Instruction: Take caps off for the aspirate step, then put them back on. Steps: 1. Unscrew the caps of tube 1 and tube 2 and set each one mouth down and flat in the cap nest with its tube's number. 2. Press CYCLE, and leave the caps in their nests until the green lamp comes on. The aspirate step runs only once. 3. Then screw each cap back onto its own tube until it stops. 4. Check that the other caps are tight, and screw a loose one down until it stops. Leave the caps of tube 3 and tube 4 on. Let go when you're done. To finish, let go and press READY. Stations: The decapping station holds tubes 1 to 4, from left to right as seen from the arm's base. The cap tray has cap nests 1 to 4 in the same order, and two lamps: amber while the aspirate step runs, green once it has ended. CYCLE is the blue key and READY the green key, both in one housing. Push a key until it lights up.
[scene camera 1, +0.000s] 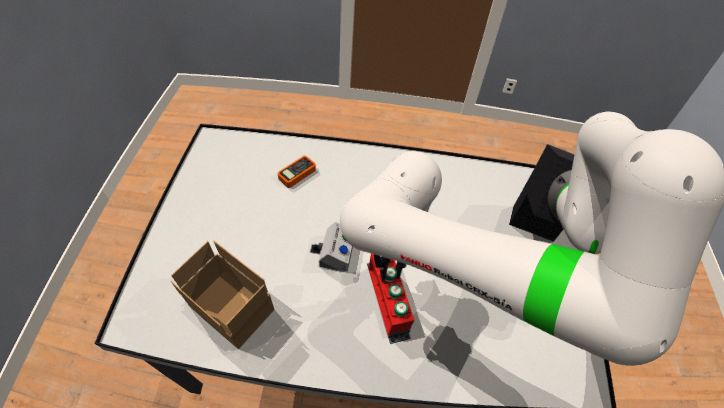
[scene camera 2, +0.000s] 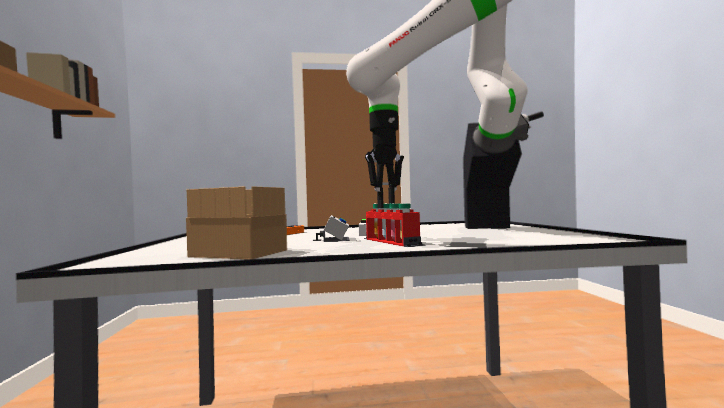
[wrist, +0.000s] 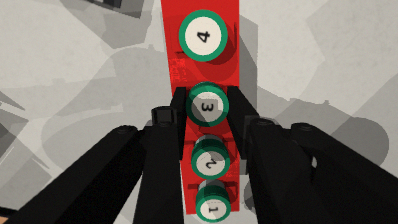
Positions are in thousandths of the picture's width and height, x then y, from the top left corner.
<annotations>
A cardboard box shows in scene camera 1 (305, 712) and in scene camera 2 (310, 548); in the wrist view it is out of frame.
</annotations>
